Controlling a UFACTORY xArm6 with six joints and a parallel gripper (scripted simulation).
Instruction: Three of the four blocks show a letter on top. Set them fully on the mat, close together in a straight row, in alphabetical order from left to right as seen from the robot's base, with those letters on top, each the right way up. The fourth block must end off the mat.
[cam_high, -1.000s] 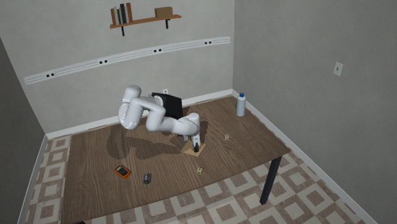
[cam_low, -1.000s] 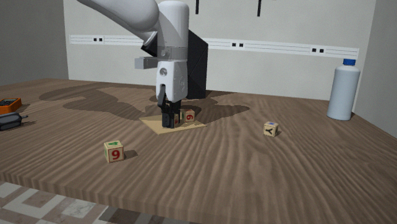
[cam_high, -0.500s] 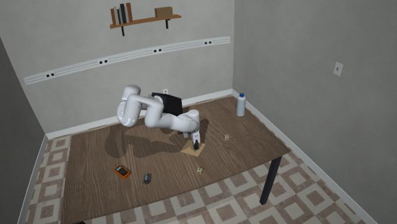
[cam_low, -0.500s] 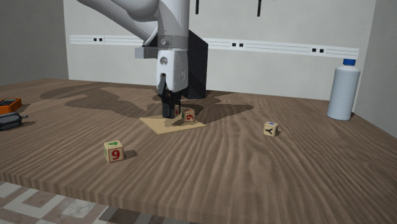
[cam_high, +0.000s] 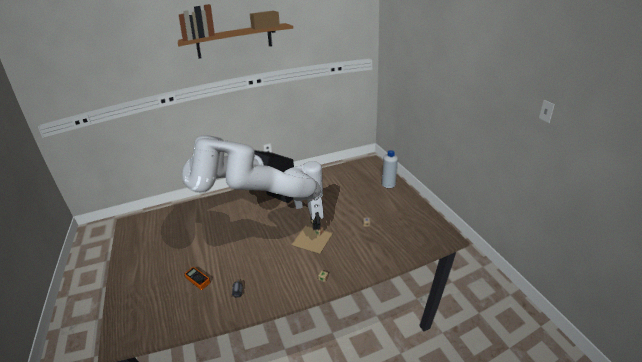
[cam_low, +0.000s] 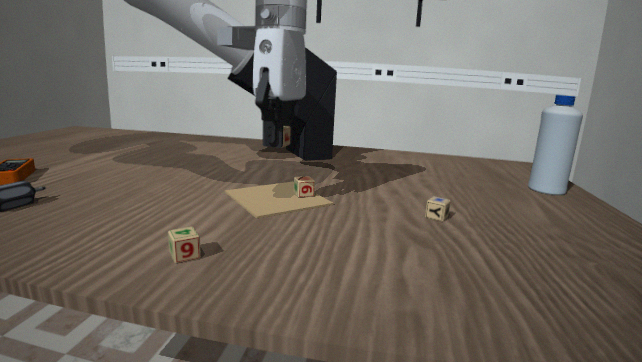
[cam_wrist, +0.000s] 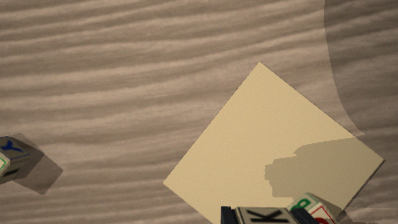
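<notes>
Right now the tan mat is 3 cm behind my hand and 12 cm below it. Round my hand: white bottle 8 cm behind, 59 cm to the left, 2 cm below; then orange meter 16 cm behind, 52 cm to the right, 11 cm below; then grey device 41 cm to the right, 10 cm below.
</notes>
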